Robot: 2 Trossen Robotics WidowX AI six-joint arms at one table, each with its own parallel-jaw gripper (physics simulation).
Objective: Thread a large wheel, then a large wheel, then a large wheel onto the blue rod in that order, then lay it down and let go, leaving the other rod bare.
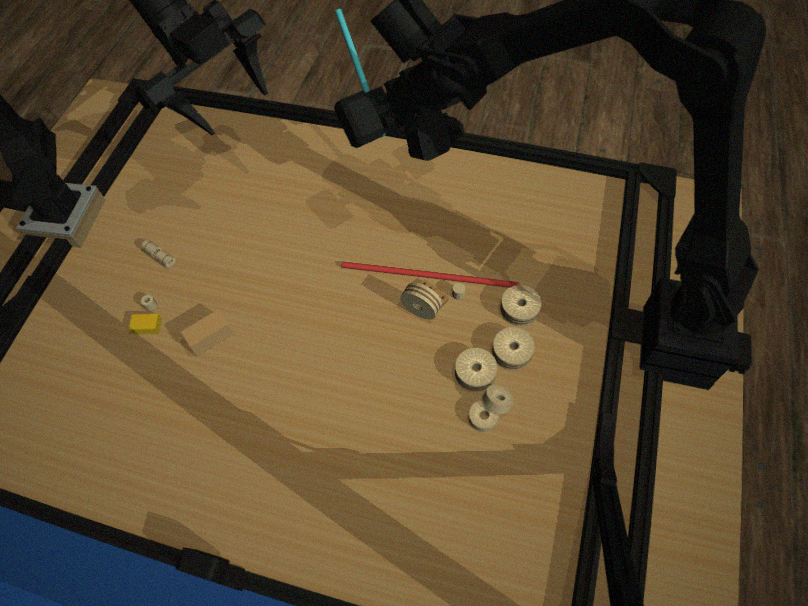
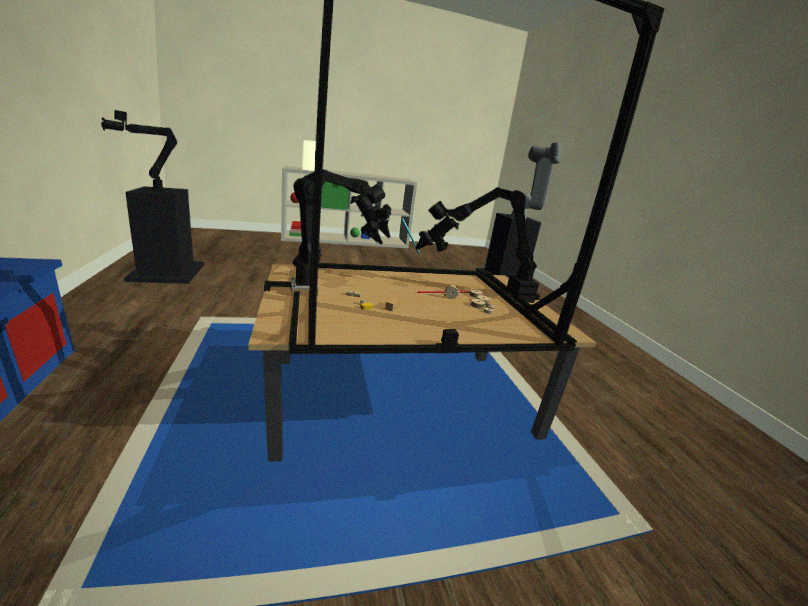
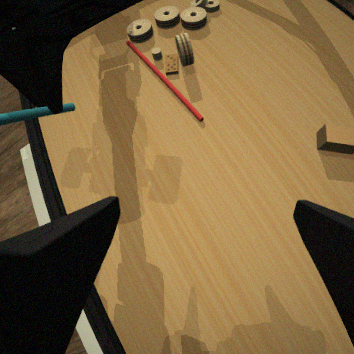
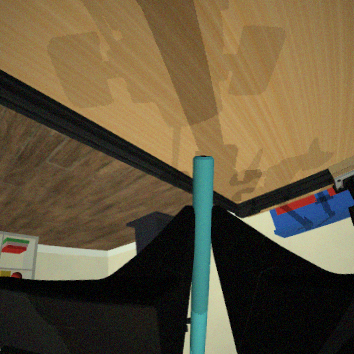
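Seen in the pictures: left gripper, fingertip midpoint: point(image 1: 240, 114) point(image 2: 385, 240) point(image 3: 207, 206); right gripper, fingertip midpoint: point(image 1: 374, 118) point(image 2: 416, 249) point(image 3: 54, 113) point(image 4: 201, 213); left arm's base, origin of the base link: point(image 1: 56, 206) point(image 2: 304, 282); right arm's base, origin of the base link: point(image 1: 698, 316) point(image 2: 524, 278).
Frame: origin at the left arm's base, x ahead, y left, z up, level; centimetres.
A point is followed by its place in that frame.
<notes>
The blue rod point(image 1: 353, 48) {x 47.6, y 18.2, z 19.6 cm} point(image 2: 409, 233) {x 48.0, y 17.0, z 17.8 cm} point(image 3: 35, 114) {x 49.8, y 14.4, z 13.6 cm} point(image 4: 202, 250) {x 50.9, y 13.8, z 13.1 cm} is bare where it shows, held tilted above the far table edge by my right gripper point(image 1: 375, 107) {x 50.9, y 13.5, z 11.5 cm} point(image 2: 418, 245) {x 50.9, y 13.5, z 11.5 cm} point(image 4: 201, 213) {x 50.9, y 13.5, z 11.5 cm}, which is shut on it. My left gripper point(image 1: 238, 112) {x 33.9, y 7.0, z 16.4 cm} point(image 2: 385, 238) {x 33.9, y 7.0, z 16.4 cm} point(image 3: 207, 206) {x 33.9, y 7.0, z 16.4 cm} is open and empty, high over the far left corner. Three large wheels lie flat: one point(image 1: 521, 298) {x 74.8, y -5.4, z -1.7 cm} point(image 3: 139, 30) {x 73.3, y -5.5, z -1.6 cm} by the red rod's end, another point(image 1: 513, 340) {x 74.2, y -12.3, z -1.7 cm} point(image 3: 167, 16) {x 72.8, y -12.4, z -1.6 cm}, and a third point(image 1: 475, 362) {x 69.5, y -16.3, z -1.7 cm} point(image 3: 194, 17) {x 68.2, y -16.2, z -1.6 cm}. A striped wheel point(image 1: 422, 300) {x 61.3, y -9.7, z 1.5 cm} point(image 3: 184, 49) {x 59.0, y -7.4, z 0.9 cm} stands on edge. The red rod point(image 1: 427, 273) {x 60.9, y -2.5, z -2.7 cm} point(image 3: 165, 81) {x 58.5, y -2.2, z -2.8 cm} lies bare.
Two small wheels point(image 1: 498, 395) {x 73.0, y -20.3, z -2.2 cm} point(image 1: 483, 415) {x 71.3, y -22.6, z -3.1 cm} touch near the large ones. A small cylinder point(image 1: 458, 291) {x 65.8, y -5.4, z -1.9 cm} and a block with holes point(image 3: 171, 64) {x 61.3, y -5.4, z -2.9 cm} lie by the red rod. A yellow block point(image 1: 144, 323) {x 21.9, y -17.2, z -2.2 cm}, a wooden block point(image 1: 204, 333) {x 32.0, y -18.1, z -0.6 cm} and a pale cylinder point(image 1: 157, 253) {x 19.5, y -5.4, z -1.9 cm} lie at the left.
</notes>
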